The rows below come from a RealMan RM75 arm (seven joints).
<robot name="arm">
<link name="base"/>
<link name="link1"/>
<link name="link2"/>
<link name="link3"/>
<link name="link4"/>
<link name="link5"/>
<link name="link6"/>
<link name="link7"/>
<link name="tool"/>
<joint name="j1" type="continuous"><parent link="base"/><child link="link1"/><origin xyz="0 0 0.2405" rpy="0 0 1.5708"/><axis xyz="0 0 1"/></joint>
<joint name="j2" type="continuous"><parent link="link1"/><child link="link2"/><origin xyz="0 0 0" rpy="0 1.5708 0"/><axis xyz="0 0 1"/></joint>
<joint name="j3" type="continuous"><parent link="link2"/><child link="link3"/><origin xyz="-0.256 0 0" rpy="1.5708 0 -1.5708"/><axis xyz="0 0 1"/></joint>
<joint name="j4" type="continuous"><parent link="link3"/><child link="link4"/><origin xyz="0 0 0" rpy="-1.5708 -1.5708 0"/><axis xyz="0 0 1"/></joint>
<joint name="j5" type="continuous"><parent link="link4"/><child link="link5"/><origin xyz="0.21 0 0" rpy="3.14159 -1.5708 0"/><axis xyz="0 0 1"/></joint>
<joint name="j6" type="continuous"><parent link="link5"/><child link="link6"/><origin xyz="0 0 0" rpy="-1.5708 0 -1.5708"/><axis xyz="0 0 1"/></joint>
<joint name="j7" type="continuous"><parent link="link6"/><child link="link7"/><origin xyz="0 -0.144 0" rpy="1.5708 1.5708 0"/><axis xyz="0 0 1"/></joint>
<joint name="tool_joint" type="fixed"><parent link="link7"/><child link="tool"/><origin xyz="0 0 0" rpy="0 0 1.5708"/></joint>
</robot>
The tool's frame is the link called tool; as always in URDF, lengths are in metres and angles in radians. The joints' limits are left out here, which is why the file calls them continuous.
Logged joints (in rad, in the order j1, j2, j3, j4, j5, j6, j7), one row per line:
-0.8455 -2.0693 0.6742 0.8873 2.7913 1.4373 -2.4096
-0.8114 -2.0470 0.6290 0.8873 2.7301 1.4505 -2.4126
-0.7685 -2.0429 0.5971 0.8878 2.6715 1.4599 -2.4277
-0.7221 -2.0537 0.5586 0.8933 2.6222 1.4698 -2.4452
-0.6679 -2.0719 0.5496 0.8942 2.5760 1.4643 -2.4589
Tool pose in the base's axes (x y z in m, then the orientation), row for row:
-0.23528 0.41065 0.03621 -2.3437 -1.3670 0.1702
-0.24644 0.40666 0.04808 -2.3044 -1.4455 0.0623
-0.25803 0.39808 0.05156 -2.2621 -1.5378 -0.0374
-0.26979 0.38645 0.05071 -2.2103 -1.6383 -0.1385
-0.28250 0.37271 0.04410 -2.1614 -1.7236 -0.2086
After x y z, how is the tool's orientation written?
As a rotation vector, in radians.
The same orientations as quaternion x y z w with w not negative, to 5 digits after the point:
-0.84290 -0.49163 0.06121 0.20994
-0.82825 -0.51954 0.02239 0.20877
-0.80994 -0.55061 -0.01339 0.20162
-0.78740 -0.58363 -0.04934 0.19222
-0.76638 -0.61114 -0.07396 0.18357

